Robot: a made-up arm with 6 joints.
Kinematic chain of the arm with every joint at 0, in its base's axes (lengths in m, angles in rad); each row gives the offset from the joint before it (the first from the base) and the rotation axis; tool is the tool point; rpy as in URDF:
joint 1: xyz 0 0 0.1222 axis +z
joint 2: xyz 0 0 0 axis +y
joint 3: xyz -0.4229 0 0.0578 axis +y
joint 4: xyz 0.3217 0 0.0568 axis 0.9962 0 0.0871
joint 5: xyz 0 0 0 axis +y
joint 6: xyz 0.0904 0 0.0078 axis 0.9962 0 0.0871
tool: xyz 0 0 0 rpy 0 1.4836 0
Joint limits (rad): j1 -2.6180..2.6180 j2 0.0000..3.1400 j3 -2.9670..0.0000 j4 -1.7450..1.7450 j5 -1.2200..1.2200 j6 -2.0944..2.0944
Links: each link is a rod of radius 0.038 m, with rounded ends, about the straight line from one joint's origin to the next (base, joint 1, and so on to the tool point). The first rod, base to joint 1, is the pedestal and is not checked.
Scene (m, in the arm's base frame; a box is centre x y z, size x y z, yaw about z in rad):
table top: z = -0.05
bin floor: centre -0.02 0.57 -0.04 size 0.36 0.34 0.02 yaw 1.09
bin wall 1: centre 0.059 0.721 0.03 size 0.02 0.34 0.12 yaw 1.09
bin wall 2: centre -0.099 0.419 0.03 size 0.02 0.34 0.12 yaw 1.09
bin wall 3: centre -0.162 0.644 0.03 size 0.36 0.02 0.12 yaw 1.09
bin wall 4: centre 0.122 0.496 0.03 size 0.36 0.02 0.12 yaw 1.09
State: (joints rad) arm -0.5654 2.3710 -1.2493 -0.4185 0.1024 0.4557
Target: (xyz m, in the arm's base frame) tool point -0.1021 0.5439 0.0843
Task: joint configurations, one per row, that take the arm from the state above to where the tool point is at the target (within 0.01 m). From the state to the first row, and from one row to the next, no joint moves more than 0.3 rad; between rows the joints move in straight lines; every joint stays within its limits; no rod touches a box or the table.
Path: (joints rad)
1: -0.2755 2.3247 -1.2380 -0.4199 0.0853 0.4557
2: 0.0145 2.2783 -1.2267 -0.4212 0.0682 0.4557
3: 0.3044 2.2320 -1.2155 -0.4226 0.0511 0.4557
4: 0.5943 2.1856 -1.2042 -0.4239 0.0340 0.4557
5: 0.8843 2.1393 -1.1929 -0.4253 0.0169 0.4557
6: 1.1742 2.0929 -1.1816 -0.4267 -0.0003 0.4557
7: 1.4641 2.0466 -1.1703 -0.4280 -0.0174 0.4557
8: 1.7541 2.0002 -1.1591 -0.4294 -0.0345 0.4557
9: 1.7543 2.2333 -1.1363 -0.4294 -0.0316 0.4557

